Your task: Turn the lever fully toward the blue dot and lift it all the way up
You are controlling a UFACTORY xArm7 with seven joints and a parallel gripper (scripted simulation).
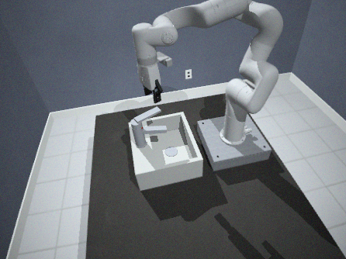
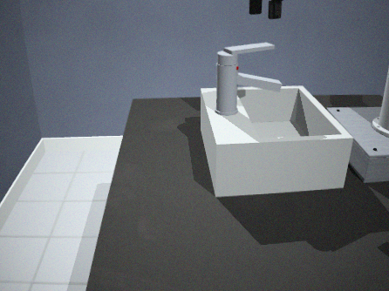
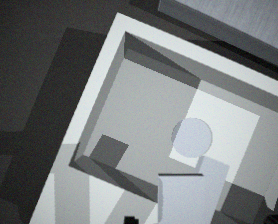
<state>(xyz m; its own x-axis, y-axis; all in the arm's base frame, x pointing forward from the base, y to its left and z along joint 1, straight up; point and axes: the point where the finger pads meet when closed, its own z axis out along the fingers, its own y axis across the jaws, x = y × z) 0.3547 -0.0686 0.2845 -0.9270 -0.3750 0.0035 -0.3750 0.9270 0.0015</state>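
Right now the flat lever is 40 mm ahead of my hand, 10 mm to the left of it and 90 mm below it. From my hand the other things lie so: white sink basin: 30 mm behind, 40 mm to the left, 320 mm below; then grey mixer tap: 60 mm ahead, 20 mm to the left, 130 mm below.
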